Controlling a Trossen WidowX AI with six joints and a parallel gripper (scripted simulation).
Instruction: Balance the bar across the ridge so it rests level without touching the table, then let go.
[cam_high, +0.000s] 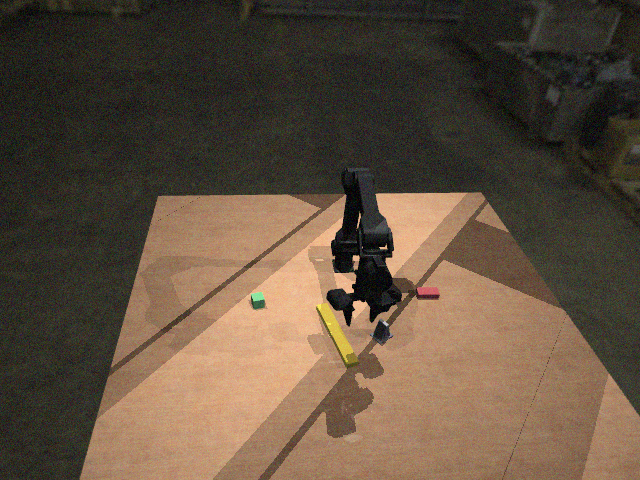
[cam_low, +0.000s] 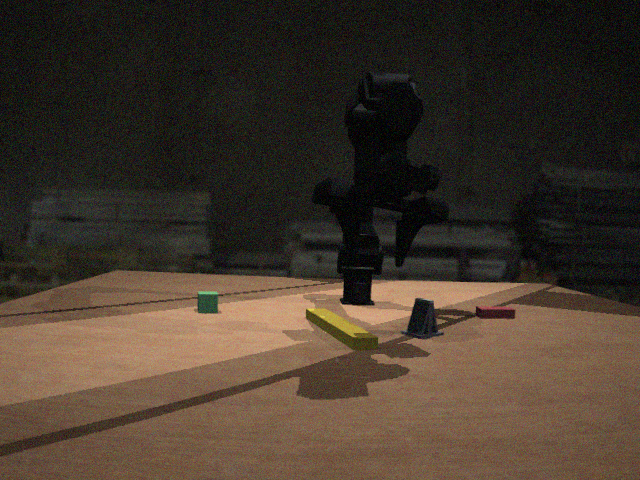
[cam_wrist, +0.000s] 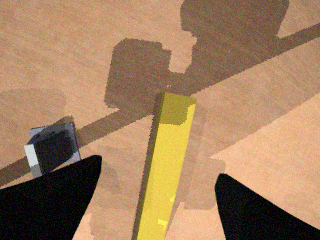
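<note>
The bar lies 100 mm below my gripper tip, 60 mm behind it and 40 mm to the right of it. From my gripper tip the other things lie so: green cube (260 mm to the right, 200 mm behind, 90 mm below); then flat red block (260 mm to the left, 210 mm behind, 100 mm below).
</note>
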